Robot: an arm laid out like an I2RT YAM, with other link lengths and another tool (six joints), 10 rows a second.
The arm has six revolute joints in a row. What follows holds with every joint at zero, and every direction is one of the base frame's.
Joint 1 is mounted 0.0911 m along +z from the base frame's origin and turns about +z.
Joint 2 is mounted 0.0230 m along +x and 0.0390 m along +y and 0.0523 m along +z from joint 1 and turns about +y.
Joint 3 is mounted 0.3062 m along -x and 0.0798 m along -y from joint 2 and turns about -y.
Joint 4 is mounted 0.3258 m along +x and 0.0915 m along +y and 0.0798 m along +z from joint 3 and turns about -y.
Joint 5 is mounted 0.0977 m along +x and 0.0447 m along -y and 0.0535 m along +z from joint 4 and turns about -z.
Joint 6 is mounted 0.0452 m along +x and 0.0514 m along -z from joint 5 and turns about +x.
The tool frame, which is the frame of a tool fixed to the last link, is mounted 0.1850 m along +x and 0.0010 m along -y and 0.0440 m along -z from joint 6; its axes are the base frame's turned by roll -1.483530, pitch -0.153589 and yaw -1.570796 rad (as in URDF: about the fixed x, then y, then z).
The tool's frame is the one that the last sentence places.
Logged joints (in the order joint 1, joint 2, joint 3, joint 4, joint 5, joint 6), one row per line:
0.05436, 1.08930, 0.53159, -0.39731, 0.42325, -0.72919
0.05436, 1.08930, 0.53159, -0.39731, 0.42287, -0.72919
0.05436, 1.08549, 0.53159, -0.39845, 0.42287, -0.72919
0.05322, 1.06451, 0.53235, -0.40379, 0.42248, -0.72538
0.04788, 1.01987, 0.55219, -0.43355, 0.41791, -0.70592
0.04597, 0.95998, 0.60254, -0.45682, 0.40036, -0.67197
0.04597, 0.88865, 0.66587, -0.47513, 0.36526, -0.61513
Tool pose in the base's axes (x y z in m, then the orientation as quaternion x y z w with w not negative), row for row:
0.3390, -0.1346, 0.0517, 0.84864, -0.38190, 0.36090, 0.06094
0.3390, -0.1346, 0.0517, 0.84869, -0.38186, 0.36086, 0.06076
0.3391, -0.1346, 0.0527, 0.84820, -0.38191, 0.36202, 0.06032
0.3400, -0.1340, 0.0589, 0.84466, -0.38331, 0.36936, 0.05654
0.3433, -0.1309, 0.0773, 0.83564, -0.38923, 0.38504, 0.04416
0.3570, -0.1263, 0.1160, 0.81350, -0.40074, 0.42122, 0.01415
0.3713, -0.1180, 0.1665, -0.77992, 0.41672, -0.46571, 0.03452
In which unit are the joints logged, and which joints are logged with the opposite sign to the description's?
The joints are logged in radians. Opposite sign: joint 1.
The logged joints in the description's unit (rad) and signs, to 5 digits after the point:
-0.05436, 1.08930, 0.53159, -0.39731, 0.42325, -0.72919
-0.05436, 1.08930, 0.53159, -0.39731, 0.42287, -0.72919
-0.05436, 1.08549, 0.53159, -0.39845, 0.42287, -0.72919
-0.05322, 1.06451, 0.53235, -0.40379, 0.42248, -0.72538
-0.04788, 1.01987, 0.55219, -0.43355, 0.41791, -0.70592
-0.04597, 0.95998, 0.60254, -0.45682, 0.40036, -0.67197
-0.04597, 0.88865, 0.66587, -0.47513, 0.36526, -0.61513

